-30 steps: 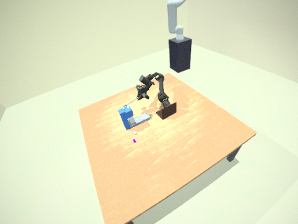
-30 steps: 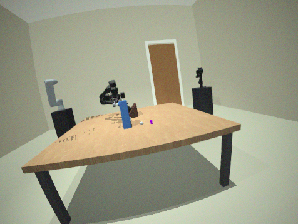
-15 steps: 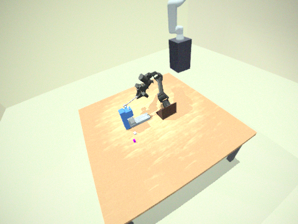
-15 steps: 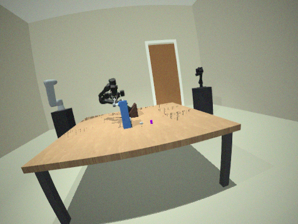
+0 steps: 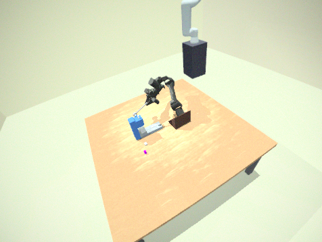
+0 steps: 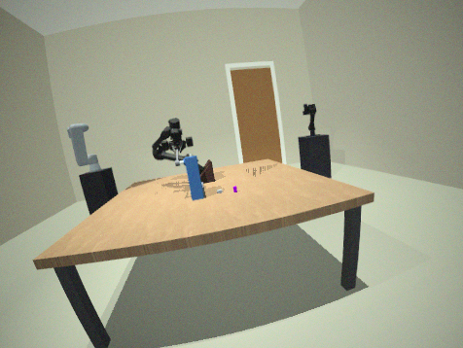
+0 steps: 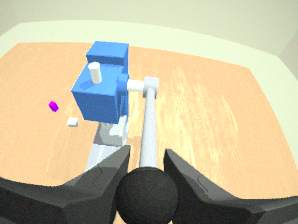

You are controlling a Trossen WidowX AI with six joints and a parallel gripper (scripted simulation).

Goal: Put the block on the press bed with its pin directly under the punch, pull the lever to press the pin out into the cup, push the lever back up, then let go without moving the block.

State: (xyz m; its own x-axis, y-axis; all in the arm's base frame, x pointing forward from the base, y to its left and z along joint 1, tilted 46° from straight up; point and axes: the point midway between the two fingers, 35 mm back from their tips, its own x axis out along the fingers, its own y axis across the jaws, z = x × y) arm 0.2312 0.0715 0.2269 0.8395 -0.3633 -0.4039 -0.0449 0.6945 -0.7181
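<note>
My gripper tip is now 4 cm short of the lever, 1 cm to the right of it and 1 cm above it. Round my gripper tip: small purple piece 28 cm to the left, 22 cm below, 17 cm ahead.
</note>
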